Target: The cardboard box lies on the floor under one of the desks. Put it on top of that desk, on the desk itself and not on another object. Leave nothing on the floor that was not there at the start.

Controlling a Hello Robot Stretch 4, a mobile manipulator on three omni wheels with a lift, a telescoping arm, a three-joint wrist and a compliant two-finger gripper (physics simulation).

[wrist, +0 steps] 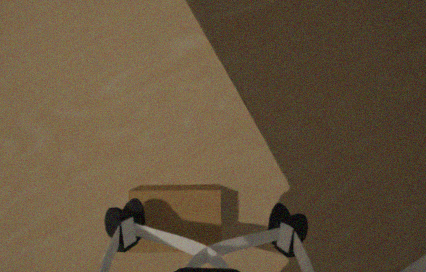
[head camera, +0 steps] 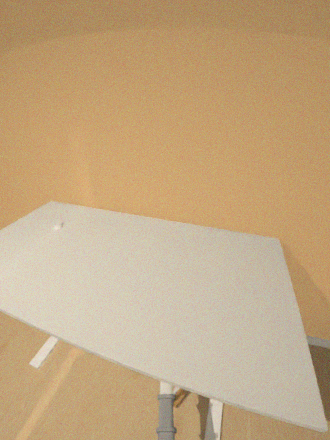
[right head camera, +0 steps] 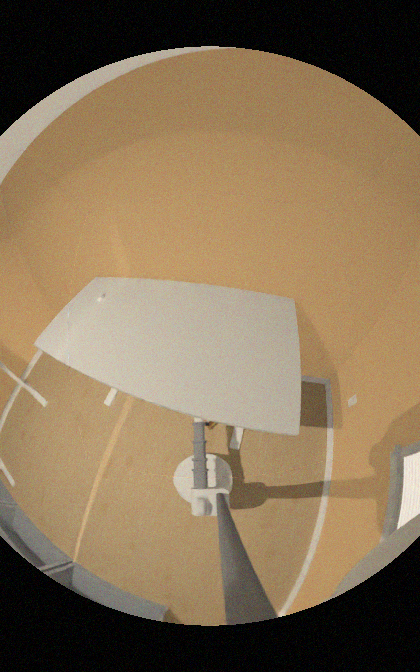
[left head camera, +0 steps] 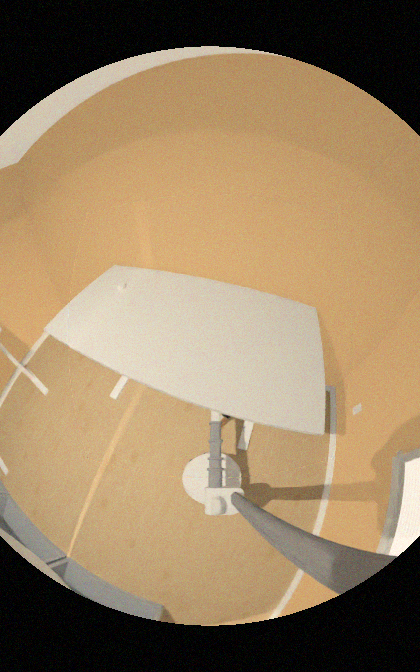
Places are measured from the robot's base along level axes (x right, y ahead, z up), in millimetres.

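Pixels of known places: gripper, fingertip midpoint: (wrist: 206,217) (head camera: 180,389).
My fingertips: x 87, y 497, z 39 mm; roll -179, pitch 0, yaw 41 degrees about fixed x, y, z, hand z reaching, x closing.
Observation:
Behind a point stands the place of what it marks.
The cardboard box (wrist: 200,202) {x 75, y 501, z 23 mm} lies on the floor in the lower middle of the wrist view, its long edges running nearly straight across the view, with a shadow over part of it. My gripper (wrist: 206,217) {x 87, y 497, z 39 mm} is open above the box; the left fingertip overlaps the box's left edge and the right fingertip is beyond its right side. The height between them is hard to judge. The white desk (head camera: 175,290) {x 35, y 572, z 923 mm} (left head camera: 210,340) (right head camera: 190,345) hides my gripper in the head views. A small brown patch shows below its front edge in the head camera view; I cannot tell what it is.
My arm (head camera: 166,415) {x 1, y 295, z 454 mm} (left head camera: 215,452) (right head camera: 199,452) reaches under the desk's front edge. Desk feet (head camera: 45,352) {x -894, y 709, z -2 mm} (left head camera: 245,436) (right head camera: 236,438) stand left and right of it. A small white object (head camera: 58,226) {x -612, y 987, z 937 mm} sits on the desk's far left. Grey furniture (left head camera: 115,585) is at the lower left.

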